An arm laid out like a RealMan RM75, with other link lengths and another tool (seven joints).
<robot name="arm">
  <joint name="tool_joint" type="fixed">
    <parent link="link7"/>
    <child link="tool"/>
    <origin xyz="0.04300 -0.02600 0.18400" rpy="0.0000 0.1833 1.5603"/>
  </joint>
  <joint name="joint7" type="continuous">
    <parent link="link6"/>
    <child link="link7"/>
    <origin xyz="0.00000 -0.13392 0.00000" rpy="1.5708 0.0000 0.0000"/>
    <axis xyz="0 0 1"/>
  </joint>
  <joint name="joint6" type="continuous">
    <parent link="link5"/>
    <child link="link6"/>
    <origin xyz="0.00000 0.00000 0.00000" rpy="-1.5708 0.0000 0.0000"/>
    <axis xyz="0 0 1"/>
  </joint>
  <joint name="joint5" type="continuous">
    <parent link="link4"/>
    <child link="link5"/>
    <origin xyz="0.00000 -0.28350 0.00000" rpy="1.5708 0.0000 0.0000"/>
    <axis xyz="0 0 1"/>
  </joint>
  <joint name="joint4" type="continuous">
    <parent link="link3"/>
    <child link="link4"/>
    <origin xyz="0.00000 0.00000 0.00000" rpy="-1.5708 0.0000 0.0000"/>
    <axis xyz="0 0 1"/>
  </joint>
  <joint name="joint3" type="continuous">
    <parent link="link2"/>
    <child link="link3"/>
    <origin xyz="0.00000 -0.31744 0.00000" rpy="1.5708 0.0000 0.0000"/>
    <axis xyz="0 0 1"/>
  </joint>
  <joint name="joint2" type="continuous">
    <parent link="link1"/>
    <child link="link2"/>
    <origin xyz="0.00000 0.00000 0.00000" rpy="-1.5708 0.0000 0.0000"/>
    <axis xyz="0 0 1"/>
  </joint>
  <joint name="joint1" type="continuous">
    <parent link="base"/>
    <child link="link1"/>
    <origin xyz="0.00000 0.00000 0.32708" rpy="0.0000 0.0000 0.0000"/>
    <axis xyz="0 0 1"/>
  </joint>
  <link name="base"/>
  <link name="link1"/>
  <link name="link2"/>
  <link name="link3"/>
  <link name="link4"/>
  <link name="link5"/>
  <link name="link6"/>
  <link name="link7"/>
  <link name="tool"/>
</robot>
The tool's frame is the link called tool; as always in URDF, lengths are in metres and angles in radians. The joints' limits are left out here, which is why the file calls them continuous.
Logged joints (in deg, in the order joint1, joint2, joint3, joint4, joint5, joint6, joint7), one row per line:
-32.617, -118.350, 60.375, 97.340, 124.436, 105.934, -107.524
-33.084, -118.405, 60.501, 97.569, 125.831, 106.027, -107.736
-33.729, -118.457, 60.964, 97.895, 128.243, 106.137, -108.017
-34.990, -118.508, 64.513, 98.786, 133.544, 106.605, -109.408
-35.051, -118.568, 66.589, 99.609, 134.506, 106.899, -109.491
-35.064, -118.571, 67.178, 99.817, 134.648, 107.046, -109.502
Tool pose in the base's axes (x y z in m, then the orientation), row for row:
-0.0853, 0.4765, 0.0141, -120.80, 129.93, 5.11
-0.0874, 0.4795, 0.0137, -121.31, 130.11, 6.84
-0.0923, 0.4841, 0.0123, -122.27, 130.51, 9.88
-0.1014, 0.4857, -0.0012, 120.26, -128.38, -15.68
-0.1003, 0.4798, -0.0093, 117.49, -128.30, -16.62
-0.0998, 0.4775, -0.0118, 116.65, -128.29, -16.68
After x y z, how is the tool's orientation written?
As a rotation vector, in degrees.
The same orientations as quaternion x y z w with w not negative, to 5 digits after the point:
-0.68046, 0.73189, 0.02878, 0.02195
-0.68133, 0.73076, 0.03842, 0.01727
-0.68263, 0.72864, 0.05516, 0.00777
0.68065, -0.72661, -0.08875, 0.02961
0.67159, -0.73338, -0.09500, 0.04571
0.66879, -0.73553, -0.09563, 0.05064

